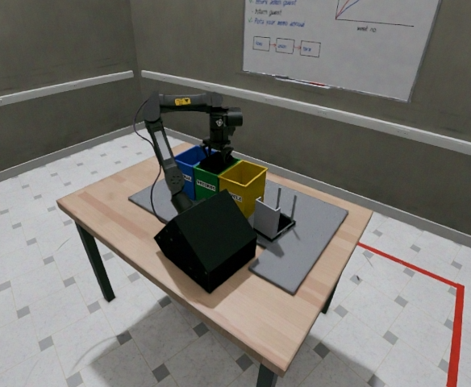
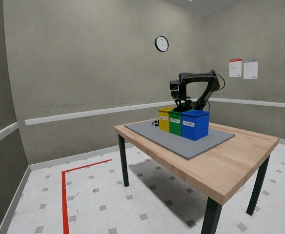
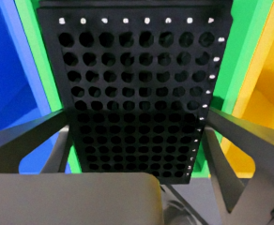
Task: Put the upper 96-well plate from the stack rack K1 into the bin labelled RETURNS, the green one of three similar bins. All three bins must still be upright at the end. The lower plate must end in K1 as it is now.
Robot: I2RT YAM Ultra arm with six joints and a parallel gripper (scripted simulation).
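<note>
The black 96-well plate lies right at my hand. Also, from my hand: green returns bin (11 cm below, 1 cm ahead); then blue bin (13 cm to the left, 11 cm below, 1 cm behind); then yellow bin (13 cm to the right, 11 cm below, 3 cm ahead).
</note>
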